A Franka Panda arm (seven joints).
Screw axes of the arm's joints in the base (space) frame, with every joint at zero. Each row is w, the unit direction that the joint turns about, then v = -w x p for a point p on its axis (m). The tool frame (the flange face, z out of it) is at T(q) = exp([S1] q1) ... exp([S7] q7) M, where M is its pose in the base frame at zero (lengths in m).
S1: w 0 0 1 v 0.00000 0.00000 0.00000
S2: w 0 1 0 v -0.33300 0.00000 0.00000
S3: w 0 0 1 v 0.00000 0.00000 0.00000
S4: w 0 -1 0 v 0.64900 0.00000 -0.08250
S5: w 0 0 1 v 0.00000 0.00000 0.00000
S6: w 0 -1 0 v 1.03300 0.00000 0.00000
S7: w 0 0 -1 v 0.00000 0.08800 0.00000
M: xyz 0.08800 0.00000 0.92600 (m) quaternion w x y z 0 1 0 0
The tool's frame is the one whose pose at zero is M.
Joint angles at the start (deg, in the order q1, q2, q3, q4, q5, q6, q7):
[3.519 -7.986 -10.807 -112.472 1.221 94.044 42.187]
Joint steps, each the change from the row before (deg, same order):
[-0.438 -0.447 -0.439 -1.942 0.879 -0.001 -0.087]
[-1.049 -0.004 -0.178 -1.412 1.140 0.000 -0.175]
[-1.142 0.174 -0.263 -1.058 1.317 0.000 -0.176]
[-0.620 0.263 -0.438 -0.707 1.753 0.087 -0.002]
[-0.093 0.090 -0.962 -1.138 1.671 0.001 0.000]
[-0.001 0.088 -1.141 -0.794 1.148 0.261 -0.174]
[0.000 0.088 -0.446 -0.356 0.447 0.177 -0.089]
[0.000 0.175 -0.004 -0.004 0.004 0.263 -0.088]
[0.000 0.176 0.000 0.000 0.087 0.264 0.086]
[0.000 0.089 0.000 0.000 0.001 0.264 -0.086]
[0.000 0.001 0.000 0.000 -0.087 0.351 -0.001]
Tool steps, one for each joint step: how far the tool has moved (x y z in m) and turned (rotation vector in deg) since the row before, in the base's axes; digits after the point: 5 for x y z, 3 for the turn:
[-0.00700 -0.00515 -0.01173 1.203 1.369 -0.967]
[-0.00501 -0.00756 -0.01104 1.355 1.219 -1.344]
[-0.00406 -0.00880 -0.00960 1.491 0.987 -1.612]
[-0.00216 -0.00542 -0.00735 1.804 0.567 -1.620]
[-0.00426 -0.00513 -0.00934 1.908 0.885 -1.593]
[-0.00320 -0.00714 -0.00652 1.351 0.338 -1.407]
[-0.00117 -0.00277 -0.00326 0.518 0.149 -0.548]
[0.00092 -0.00025 -0.00123 -0.054 -0.091 0.028]
[0.00098 -0.00008 -0.00118 -0.024 -0.067 -0.163]
[0.00074 -0.00022 -0.00050 -0.060 -0.180 0.031]
[0.00069 -0.00044 0.00027 -0.185 -0.308 -0.031]

